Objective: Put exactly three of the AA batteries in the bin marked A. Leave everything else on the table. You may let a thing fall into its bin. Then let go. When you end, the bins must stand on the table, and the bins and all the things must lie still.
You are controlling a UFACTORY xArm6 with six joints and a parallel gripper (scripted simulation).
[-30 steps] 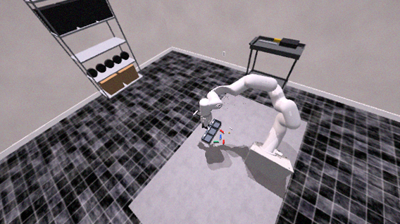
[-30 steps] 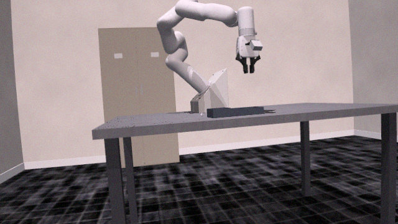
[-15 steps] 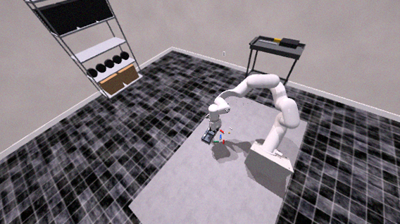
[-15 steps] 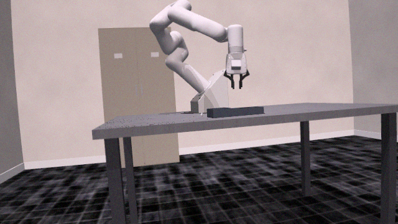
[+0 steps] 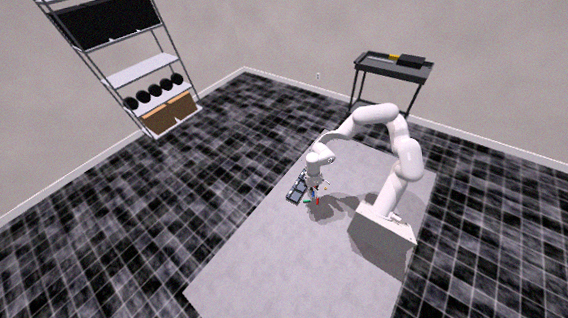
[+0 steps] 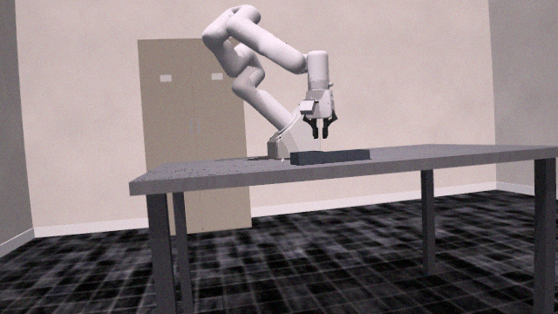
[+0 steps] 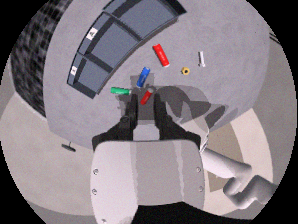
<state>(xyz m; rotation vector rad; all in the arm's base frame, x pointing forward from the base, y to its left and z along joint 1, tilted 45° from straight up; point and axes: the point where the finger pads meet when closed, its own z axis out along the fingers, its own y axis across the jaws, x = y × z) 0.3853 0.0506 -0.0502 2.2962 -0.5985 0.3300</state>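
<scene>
Now: the blue AA battery 90 mm below my hand. The rest, counted from my hand: green AA battery 90 mm below, 60 mm to the left; dark two-compartment bin 110 mm ahead, 80 mm below, 10 mm to the left; red battery 90 mm below, 60 mm to the right, 30 mm ahead.
</scene>
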